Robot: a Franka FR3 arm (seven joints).
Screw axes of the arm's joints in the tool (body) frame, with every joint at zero. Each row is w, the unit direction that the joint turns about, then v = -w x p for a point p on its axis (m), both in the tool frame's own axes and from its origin. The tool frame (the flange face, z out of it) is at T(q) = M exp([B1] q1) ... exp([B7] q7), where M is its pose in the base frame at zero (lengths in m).
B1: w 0 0 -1 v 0 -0.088 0
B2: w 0 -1 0 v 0.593 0 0.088
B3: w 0 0 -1 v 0 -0.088 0
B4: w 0 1 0 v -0.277 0 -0.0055
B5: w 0 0 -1 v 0 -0.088 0
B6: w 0 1 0 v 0.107 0 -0.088
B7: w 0 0 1 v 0 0 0
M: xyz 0.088 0 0.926 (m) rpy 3.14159 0 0 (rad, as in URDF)
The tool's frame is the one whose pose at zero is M.
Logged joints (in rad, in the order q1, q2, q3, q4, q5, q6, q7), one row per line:
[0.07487, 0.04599, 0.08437, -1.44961, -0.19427, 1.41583, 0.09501]
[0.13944, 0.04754, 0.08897, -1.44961, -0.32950, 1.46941, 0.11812]
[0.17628, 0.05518, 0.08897, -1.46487, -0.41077, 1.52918, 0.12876]
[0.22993, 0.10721, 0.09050, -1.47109, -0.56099, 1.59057, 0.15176]
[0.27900, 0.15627, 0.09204, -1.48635, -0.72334, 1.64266, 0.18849]
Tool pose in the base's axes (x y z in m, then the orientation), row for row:
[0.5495, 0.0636, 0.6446, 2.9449, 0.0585, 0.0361]
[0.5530, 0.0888, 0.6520, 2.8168, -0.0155, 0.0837]
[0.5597, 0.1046, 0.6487, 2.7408, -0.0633, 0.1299]
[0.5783, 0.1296, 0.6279, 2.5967, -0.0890, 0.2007]
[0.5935, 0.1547, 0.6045, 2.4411, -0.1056, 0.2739]
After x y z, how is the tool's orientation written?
As angles about the fixed x, y, z axes (roll, pitch, yaw), in radians.
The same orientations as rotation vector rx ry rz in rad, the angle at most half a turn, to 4 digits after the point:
[2.9422, 0.0616, -0.0808]
[2.8151, 0.1143, 0.0411]
[2.7385, 0.1604, 0.1228]
[2.5921, 0.2285, 0.1881]
[2.4336, 0.2876, 0.2505]

